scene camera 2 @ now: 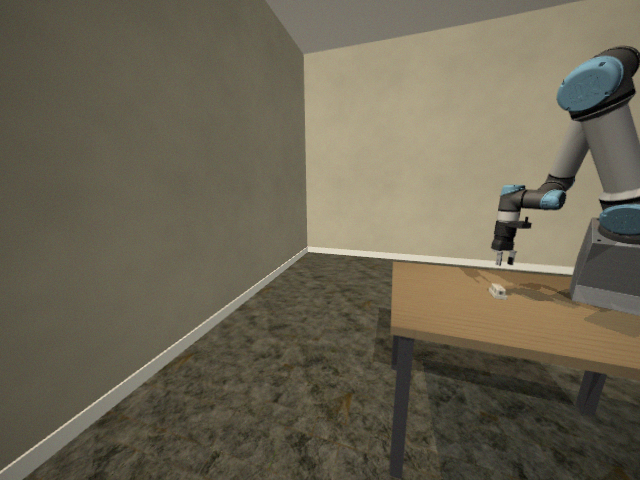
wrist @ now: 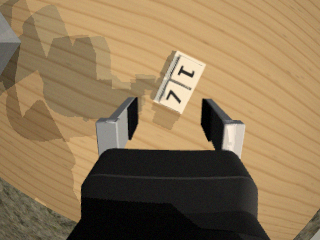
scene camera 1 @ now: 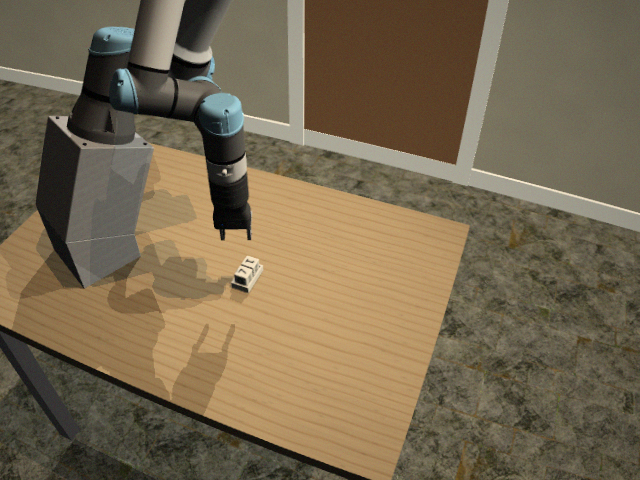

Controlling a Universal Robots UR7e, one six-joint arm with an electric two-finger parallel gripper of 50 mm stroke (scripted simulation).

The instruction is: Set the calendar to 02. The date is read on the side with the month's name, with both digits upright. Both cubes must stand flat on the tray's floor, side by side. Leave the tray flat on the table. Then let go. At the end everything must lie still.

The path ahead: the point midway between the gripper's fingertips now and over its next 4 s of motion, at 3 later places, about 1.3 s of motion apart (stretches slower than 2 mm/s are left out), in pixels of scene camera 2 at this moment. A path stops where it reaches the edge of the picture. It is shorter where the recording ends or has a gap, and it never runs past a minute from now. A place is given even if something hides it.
The gripper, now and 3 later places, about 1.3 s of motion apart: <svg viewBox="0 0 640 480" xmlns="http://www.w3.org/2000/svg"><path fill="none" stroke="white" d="M504 264L506 268L500 272L499 274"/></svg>
